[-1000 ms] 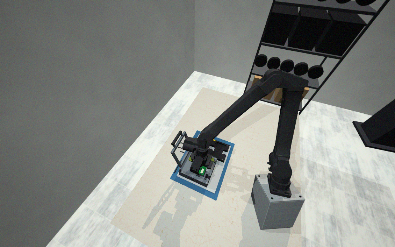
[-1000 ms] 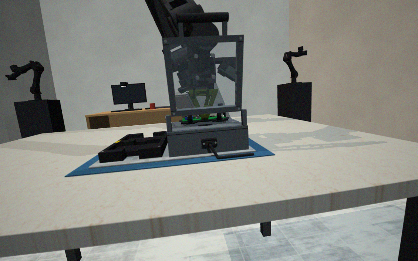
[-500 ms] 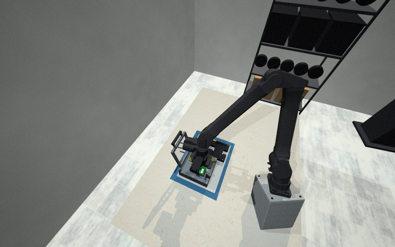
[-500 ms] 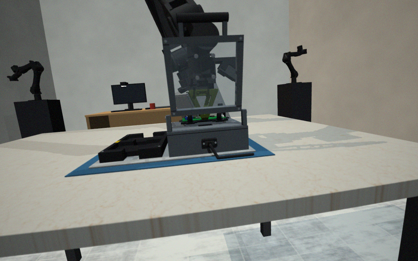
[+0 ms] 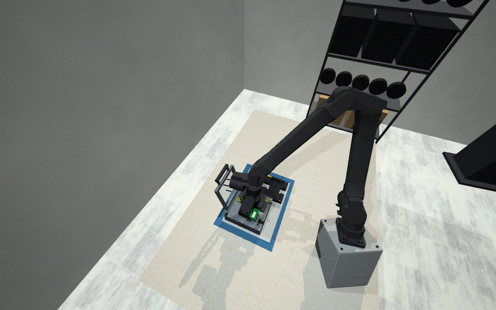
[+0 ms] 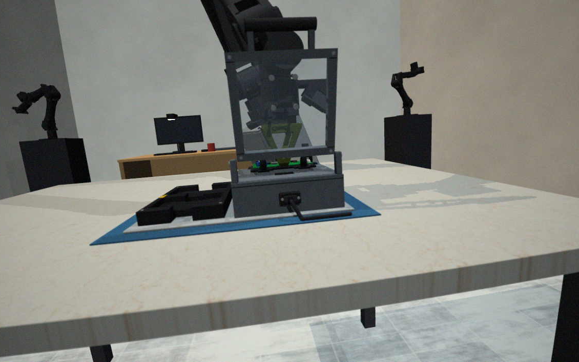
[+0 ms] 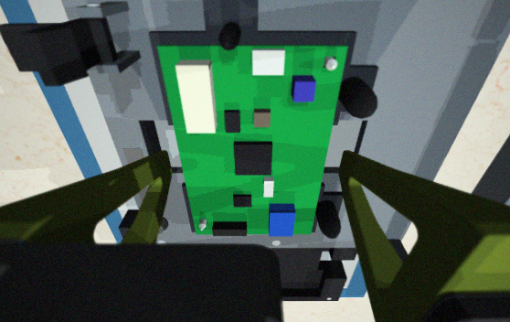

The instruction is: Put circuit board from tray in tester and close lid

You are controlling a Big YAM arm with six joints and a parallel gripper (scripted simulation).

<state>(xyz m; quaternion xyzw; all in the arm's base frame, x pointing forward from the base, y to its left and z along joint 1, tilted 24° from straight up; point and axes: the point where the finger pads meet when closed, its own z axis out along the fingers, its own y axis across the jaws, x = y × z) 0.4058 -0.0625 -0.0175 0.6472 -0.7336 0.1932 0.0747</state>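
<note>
The green circuit board is 1 cm below my hand. From my hand the other things lie so: latch hook: 5 cm behind, 7 cm to the left, 1 cm above; dark plate: 1 cm ahead, 1 cm to the left, 1 cm below; clear lid: 12 cm ahead, 2 cm to the right, 10 cm above.
</note>
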